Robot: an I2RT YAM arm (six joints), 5 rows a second.
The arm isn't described. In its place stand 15 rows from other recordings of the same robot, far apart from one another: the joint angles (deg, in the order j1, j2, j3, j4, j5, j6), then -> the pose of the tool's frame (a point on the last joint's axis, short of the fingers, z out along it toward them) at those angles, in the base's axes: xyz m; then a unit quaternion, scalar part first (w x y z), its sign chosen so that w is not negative.
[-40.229 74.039 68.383 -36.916 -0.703 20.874] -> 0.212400, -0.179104, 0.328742, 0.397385, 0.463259, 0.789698, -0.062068
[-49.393 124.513 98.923 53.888 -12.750 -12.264] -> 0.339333, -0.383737, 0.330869, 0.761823, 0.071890, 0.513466, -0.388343
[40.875 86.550 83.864 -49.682 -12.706 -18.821] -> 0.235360, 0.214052, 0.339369, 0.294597, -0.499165, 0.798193, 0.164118
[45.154 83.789 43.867 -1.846 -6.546 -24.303] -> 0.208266, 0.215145, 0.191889, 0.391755, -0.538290, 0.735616, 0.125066
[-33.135 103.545 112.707 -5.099 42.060 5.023] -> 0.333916, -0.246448, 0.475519, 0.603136, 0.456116, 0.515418, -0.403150
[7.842 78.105 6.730 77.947 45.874 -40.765] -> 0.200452, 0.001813, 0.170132, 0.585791, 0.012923, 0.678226, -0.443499
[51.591 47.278 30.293 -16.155 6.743 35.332] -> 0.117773, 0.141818, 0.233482, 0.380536, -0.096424, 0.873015, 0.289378
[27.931 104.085 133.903 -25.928 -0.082 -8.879] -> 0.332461, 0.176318, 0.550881, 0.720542, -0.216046, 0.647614, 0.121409
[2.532 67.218 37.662 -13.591 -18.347 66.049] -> 0.238403, 0.021759, 0.214532, 0.241855, 0.422885, 0.803569, 0.341981
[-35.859 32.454 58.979 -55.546 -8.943 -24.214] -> 0.072217, -0.045369, 0.365308, 0.471534, 0.047800, 0.858680, -0.195037
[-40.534 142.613 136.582 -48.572 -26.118 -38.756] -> 0.421423, -0.339741, 0.221349, 0.365378, -0.054285, 0.928985, -0.023197
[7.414 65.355 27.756 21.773 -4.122 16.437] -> 0.243604, 0.034280, 0.221645, 0.583702, 0.041088, 0.796441, 0.152598
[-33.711 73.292 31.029 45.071 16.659 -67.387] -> 0.222049, -0.160419, 0.251285, 0.378193, -0.097221, 0.683434, -0.616796
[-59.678 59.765 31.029 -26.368 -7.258 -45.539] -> 0.101458, -0.164564, 0.186751, 0.229690, 0.098341, 0.947174, -0.201078
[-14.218 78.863 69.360 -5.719 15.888 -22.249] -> 0.312643, -0.089269, 0.362838, 0.536842, 0.028611, 0.790852, -0.292466
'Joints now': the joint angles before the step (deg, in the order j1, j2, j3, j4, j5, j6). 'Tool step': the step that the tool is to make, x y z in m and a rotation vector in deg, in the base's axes. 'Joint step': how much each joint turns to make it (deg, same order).
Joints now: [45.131 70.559 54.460 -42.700 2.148 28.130]
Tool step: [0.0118 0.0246 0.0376 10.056 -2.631 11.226]
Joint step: [0.543 2.877 8.224 3.387 -10.431 -5.669]
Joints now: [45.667 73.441 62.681 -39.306 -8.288 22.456]
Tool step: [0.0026 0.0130 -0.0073 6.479 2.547 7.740]
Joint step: [0.283 1.827 -1.302 5.671 -9.684 -1.469]
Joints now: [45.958 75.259 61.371 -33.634 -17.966 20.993]
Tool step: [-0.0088 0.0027 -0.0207 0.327 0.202 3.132]
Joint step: [1.551 -0.551 -5.093 4.332 -1.340 -0.969]
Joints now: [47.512 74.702 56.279 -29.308 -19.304 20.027]
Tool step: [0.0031 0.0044 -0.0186 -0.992 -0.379 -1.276]
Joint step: [0.358 1.797 -2.789 4.299 1.799 0.607]
